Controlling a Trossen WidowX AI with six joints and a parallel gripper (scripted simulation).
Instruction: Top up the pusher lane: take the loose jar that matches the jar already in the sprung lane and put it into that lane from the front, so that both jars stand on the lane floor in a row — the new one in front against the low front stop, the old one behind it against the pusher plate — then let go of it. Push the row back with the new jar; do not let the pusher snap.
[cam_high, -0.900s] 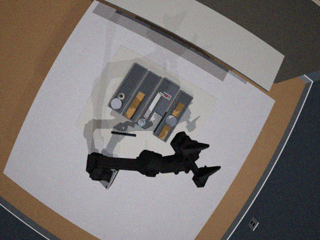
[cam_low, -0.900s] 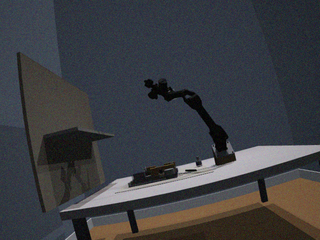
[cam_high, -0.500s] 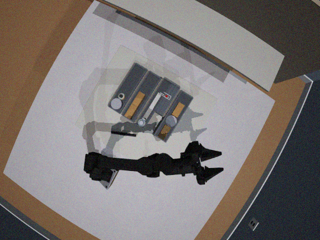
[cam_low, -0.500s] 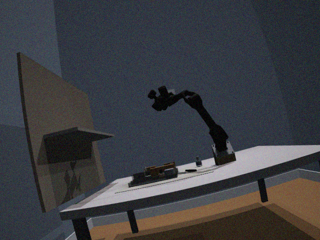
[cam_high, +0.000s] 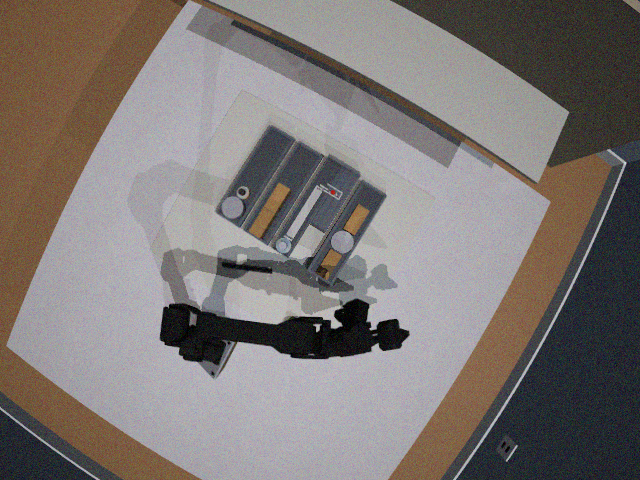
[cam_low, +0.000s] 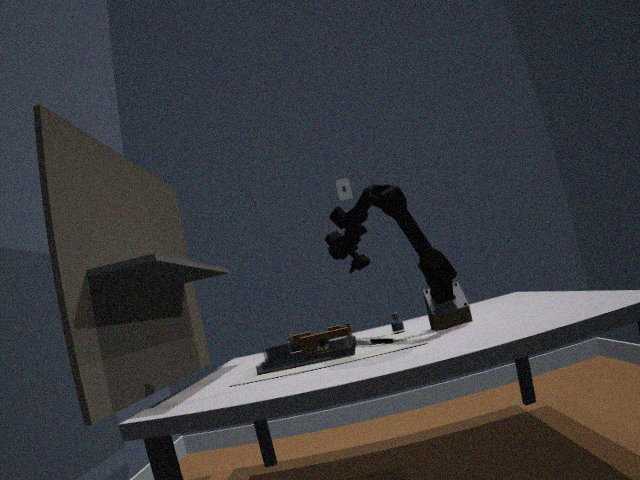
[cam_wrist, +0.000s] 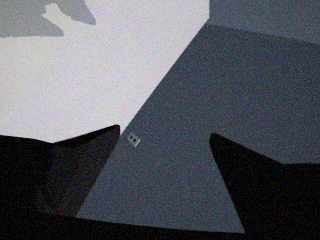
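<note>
Right now the black bar is 39 cm to the left of my gripper tip, 28 cm below it and 1 cm behind it. From my gripper tip the other things lie so: wall shelf: 60 cm ahead, 26 cm to the left, 9 cm above; then red mark: 27 cm ahead, 25 cm to the left, 21 cm below.
</note>
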